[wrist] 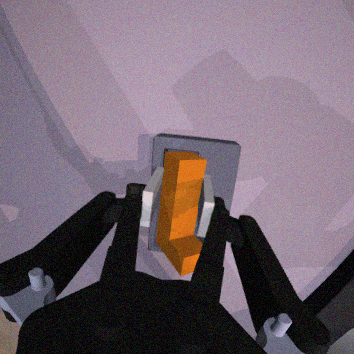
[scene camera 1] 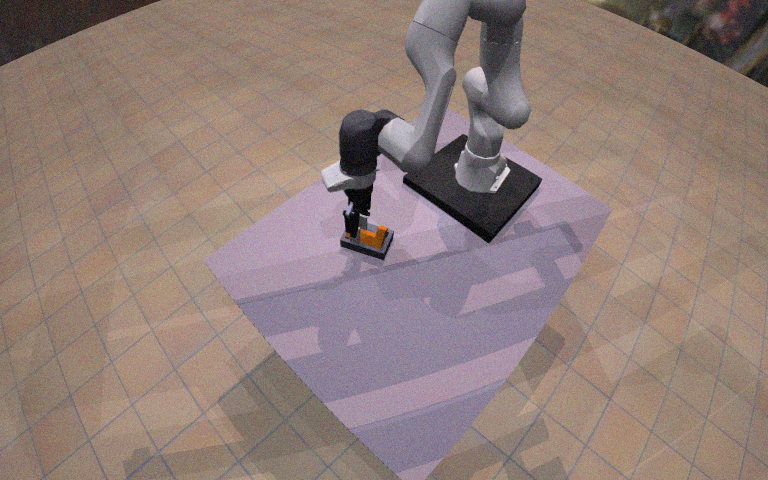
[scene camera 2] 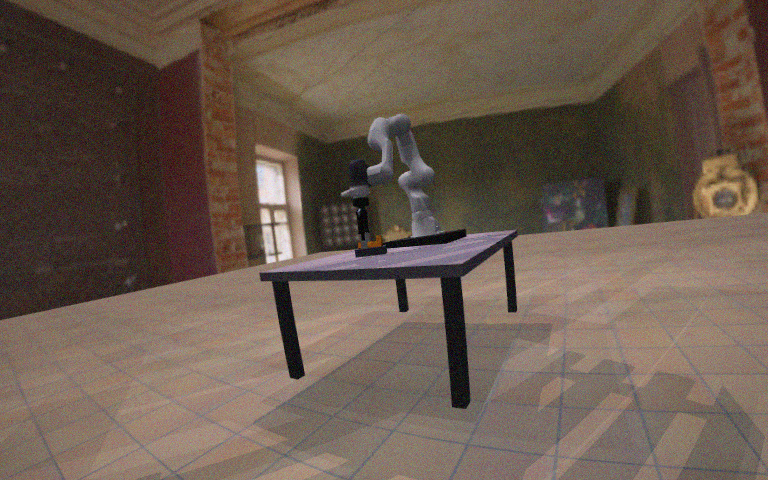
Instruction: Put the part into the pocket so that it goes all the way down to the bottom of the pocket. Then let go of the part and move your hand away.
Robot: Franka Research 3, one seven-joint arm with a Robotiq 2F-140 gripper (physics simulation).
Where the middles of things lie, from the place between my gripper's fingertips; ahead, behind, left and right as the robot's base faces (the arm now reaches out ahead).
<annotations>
My gripper is now 20 mm past the grey pocket block [wrist: 222, 156], 20 mm above it and 10 mm to the right of it. Also, from my hand: orange L-shaped part [wrist: 183, 172] 20 mm to the left, 20 mm behind, 20 mm above.
</annotations>
